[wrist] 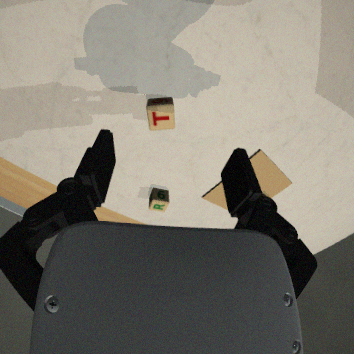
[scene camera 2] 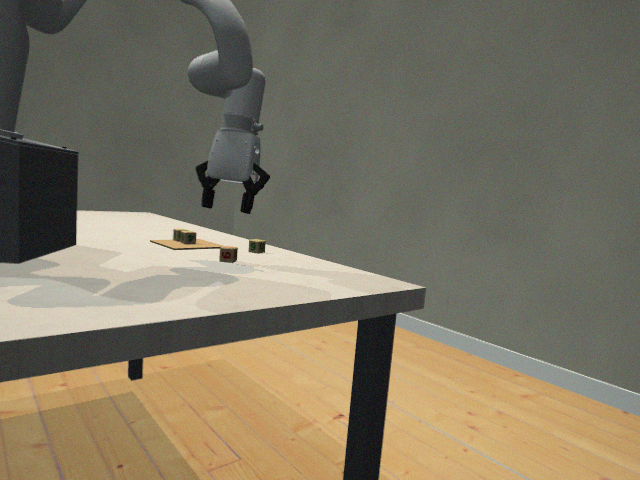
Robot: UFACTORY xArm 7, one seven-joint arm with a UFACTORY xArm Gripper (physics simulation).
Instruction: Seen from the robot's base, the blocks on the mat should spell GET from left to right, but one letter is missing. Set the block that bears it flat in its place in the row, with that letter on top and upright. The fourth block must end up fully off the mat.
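Note:
A wooden block with a red T [wrist: 161, 120] [scene camera 2: 228, 254] on top lies flat off the mat; the T is turned sideways in the wrist view, and a red character shows on its side in the scene view. A block with a green R [wrist: 158, 205] [scene camera 2: 256, 246] also stands off the mat. The tan mat [scene camera 2: 204, 245] [wrist: 272, 175] bears two blocks side by side [scene camera 2: 188, 237]; their top letters cannot be read, and they do not show in the wrist view, where a finger covers part of the mat. My gripper [scene camera 2: 227, 203] [wrist: 172, 152] is open and empty, high above the table.
The blocks stand on a pale table [scene camera 2: 268, 289] with grey arm shadows across it. A dark box-shaped base [scene camera 2: 43, 198] stands at the left in the scene view. The table's far edge runs close behind the R block.

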